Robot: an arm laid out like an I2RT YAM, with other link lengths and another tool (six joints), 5 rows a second.
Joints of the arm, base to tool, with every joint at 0 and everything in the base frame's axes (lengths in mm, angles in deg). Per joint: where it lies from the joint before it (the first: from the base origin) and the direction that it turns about. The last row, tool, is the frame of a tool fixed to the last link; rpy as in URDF.
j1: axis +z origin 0 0 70.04
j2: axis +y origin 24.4 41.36 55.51
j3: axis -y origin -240.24 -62.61 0
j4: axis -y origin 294 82.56 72
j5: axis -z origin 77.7 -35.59 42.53
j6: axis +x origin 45.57 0 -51.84
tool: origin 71 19 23 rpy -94.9 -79.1 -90
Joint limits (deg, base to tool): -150..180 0..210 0..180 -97..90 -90..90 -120..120
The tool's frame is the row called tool.
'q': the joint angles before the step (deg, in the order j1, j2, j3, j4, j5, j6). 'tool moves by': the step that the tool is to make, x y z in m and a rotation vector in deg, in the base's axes. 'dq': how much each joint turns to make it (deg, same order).
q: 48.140, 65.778, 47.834, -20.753, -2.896, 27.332
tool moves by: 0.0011, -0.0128, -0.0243, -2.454, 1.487, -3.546
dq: -0.457, -0.705, -3.576, 0.095, 2.712, 1.575
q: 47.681, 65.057, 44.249, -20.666, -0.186, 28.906
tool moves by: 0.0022, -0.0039, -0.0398, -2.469, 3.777, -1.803
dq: -0.438, 3.515, -3.015, 2.160, 0.219, 1.748
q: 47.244, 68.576, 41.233, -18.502, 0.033, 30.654
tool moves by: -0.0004, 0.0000, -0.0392, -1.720, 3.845, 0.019
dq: -0.337, 4.941, -2.247, 3.320, -1.456, 0.842
